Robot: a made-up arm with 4 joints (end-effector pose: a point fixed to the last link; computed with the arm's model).
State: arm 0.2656 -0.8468 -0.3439 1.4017
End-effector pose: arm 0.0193 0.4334 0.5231 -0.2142 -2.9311 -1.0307
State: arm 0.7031 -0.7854 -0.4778 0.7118
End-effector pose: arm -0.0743 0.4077 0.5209 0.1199 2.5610 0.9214
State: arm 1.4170 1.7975 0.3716 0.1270
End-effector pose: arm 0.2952 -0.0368 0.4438 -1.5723 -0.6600 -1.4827
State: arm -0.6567 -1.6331 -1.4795 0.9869
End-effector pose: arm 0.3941 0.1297 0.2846 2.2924 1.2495 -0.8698
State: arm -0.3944 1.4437 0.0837 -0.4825
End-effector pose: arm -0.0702 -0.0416 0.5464 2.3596 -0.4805 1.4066
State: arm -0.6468 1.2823 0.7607 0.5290
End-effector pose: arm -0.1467 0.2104 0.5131 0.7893 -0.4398 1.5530
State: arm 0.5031 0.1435 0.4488 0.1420
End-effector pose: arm -0.1066 0.1525 0.6115 0.6739 1.1798 2.0068
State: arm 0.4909 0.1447 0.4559 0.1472
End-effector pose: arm -0.1076 0.1538 0.6102 0.6712 1.1683 2.0031
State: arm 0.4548 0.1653 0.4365 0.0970
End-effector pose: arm -0.1015 0.1597 0.6163 0.7650 1.1262 1.9482
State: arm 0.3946 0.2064 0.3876 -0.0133
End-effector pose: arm -0.0863 0.1683 0.6300 0.9533 1.0483 1.8314
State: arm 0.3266 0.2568 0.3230 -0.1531
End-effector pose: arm -0.0647 0.1745 0.6461 1.1709 0.9514 1.6747
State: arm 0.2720 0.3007 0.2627 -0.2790
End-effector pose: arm -0.0436 0.1762 0.6591 1.3485 0.8675 1.5258
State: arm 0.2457 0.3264 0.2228 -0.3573
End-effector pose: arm -0.0298 0.1751 0.6664 1.4494 0.8234 1.4320
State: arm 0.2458 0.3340 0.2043 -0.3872
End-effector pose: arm -0.0241 0.1740 0.6693 1.4838 0.8191 1.4000
